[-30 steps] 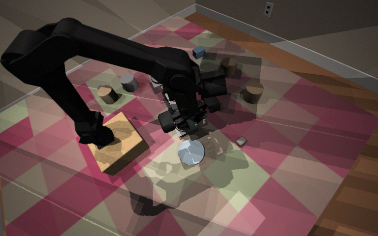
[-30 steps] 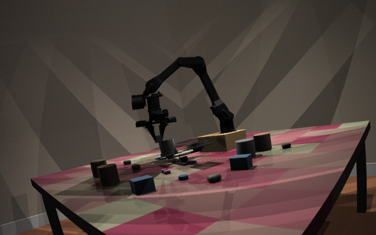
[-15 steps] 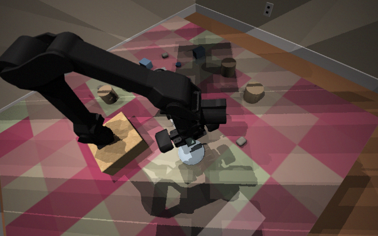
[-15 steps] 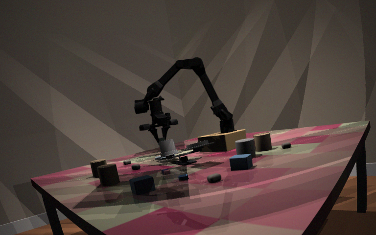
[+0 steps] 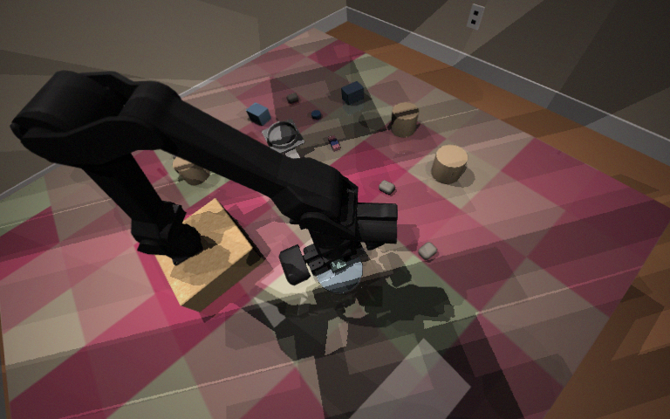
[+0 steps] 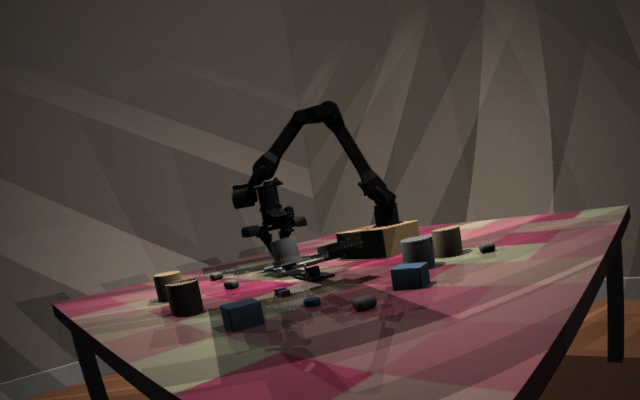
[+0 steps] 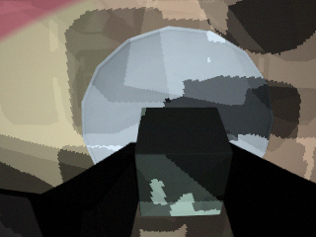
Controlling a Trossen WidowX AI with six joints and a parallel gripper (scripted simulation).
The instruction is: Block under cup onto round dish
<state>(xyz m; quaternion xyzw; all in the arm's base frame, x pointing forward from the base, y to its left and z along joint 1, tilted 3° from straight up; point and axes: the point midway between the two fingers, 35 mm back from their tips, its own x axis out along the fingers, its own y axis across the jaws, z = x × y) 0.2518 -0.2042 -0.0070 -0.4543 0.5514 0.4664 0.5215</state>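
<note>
My gripper tip is 30 mm above the round dish. The rest, counted from my gripper tip: blue disc: 460 mm to the left, 210 mm ahead, 30 mm below; then red-blue piece: 320 mm to the left, 190 mm ahead, 30 mm below.
</note>
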